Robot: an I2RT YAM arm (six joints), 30 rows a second.
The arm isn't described. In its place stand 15 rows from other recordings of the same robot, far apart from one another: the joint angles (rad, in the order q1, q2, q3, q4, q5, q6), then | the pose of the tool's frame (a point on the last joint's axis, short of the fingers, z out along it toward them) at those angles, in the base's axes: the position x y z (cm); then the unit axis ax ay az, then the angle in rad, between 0 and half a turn.
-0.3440, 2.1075, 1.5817, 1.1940, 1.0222, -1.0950 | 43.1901 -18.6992 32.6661 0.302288 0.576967 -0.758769 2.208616
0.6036, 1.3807, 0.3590, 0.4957, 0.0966, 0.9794 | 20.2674 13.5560 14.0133 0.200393 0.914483 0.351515 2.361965
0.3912, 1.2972, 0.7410, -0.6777, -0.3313, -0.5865 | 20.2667 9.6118 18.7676 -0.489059 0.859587 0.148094 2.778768
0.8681, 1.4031, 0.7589, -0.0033, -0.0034, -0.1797 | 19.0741 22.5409 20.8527 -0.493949 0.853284 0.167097 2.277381
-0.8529, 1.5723, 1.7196, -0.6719, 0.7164, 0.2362 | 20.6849 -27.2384 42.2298 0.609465 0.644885 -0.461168 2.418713
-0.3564, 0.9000, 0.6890, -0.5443, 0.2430, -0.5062 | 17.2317 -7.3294 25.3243 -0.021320 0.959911 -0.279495 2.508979
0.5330, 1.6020, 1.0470, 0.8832, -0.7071, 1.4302 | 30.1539 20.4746 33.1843 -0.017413 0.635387 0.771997 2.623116
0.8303, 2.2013, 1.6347, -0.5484, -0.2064, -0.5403 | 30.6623 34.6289 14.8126 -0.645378 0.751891 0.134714 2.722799
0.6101, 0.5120, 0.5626, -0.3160, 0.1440, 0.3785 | 11.5137 7.4256 28.6505 -0.058142 0.956394 0.286233 1.951944
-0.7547, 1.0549, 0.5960, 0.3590, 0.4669, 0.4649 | 16.4771 -17.6950 27.7858 0.689517 0.641172 -0.336845 1.801275
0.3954, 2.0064, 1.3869, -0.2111, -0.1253, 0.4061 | 40.3815 17.3366 17.8729 -0.018581 0.978663 0.204629 2.511997
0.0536, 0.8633, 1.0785, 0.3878, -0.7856, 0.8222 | 15.5056 3.3534 48.1312 -0.204857 0.703688 0.680336 1.686342
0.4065, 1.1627, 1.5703, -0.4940, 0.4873, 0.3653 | 20.9979 7.2243 49.8925 0.200897 0.973266 0.111323 1.660670
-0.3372, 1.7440, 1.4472, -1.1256, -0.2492, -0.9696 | 31.7506 -10.2010 25.1967 -0.319322 0.946096 0.054181 2.873301
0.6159, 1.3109, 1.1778, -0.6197, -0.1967, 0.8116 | 22.6519 16.8840 32.1129 0.051858 0.940051 0.337068 2.656480
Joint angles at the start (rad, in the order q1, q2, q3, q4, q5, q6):
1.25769 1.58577 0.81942 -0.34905 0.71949 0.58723
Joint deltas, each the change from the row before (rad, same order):
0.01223 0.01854 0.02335 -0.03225 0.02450 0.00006
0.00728 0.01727 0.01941 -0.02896 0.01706 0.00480
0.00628 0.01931 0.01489 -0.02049 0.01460 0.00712
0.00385 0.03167 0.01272 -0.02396 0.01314 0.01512
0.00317 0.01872 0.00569 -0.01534 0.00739 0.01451
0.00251 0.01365 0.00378 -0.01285 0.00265 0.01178
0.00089 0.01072 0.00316 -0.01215 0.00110 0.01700
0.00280 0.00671 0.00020 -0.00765 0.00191 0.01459
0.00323 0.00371 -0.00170 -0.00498 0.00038 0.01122
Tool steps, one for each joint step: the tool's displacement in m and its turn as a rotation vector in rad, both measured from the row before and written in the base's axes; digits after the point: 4 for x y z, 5 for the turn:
-0.0018 0.0038 0.0003 -0.03281 -0.01282 0.00172
-0.0009 0.0028 -0.0004 -0.02667 -0.00669 -0.00280
-0.0008 0.0026 -0.0019 -0.02244 -0.00537 -0.00399
-0.0002 0.0020 -0.0060 -0.03337 0.00083 -0.01077
-0.0006 0.0007 -0.0041 -0.01839 0.00135 -0.00882
-0.0006 0.0003 -0.0032 -0.01378 0.00379 -0.00613
-0.0003 0.0000 -0.0025 -0.00665 0.00411 -0.01082
-0.0009 -0.0002 -0.0019 -0.00335 0.00169 -0.00751
-0.0011 -0.0004 -0.0015 -0.00183 0.00208 -0.00443

